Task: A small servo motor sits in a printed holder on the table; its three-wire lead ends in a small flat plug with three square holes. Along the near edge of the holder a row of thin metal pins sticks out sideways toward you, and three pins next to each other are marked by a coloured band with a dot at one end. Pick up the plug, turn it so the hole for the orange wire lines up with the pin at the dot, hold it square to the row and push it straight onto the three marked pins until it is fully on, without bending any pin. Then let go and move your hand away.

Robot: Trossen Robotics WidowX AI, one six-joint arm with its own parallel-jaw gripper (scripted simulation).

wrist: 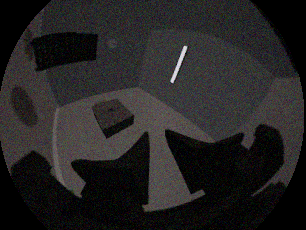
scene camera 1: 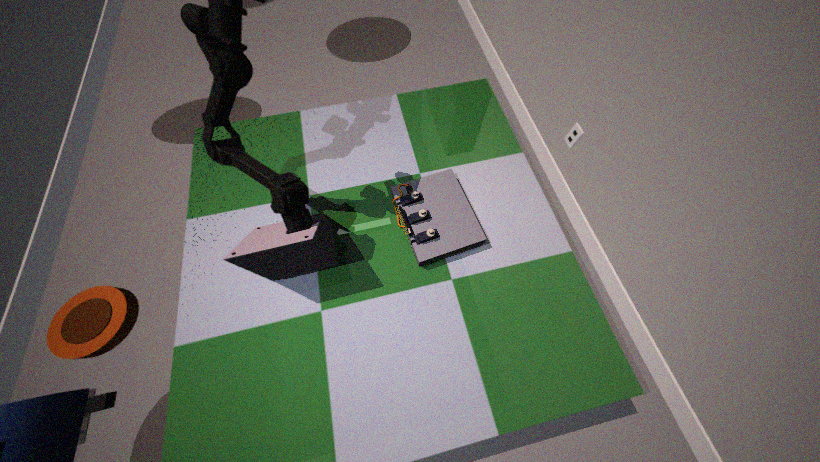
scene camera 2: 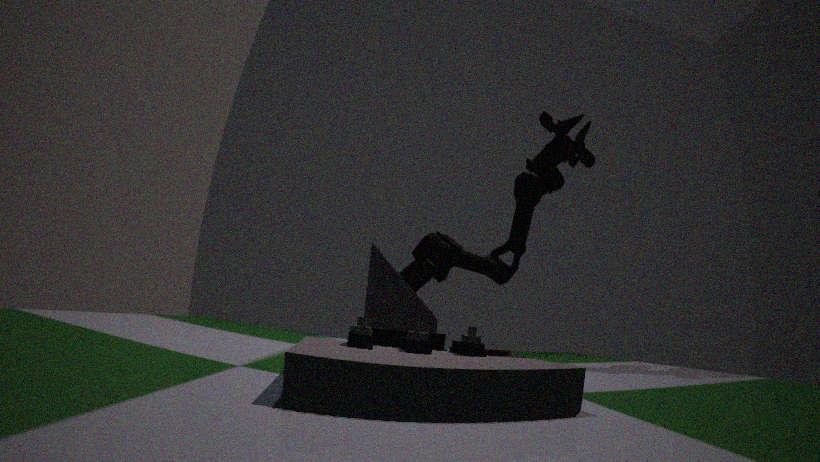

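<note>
The gripper appears in the pictures together with a grey holder, and the wrist view shows the gripper as well.
</note>
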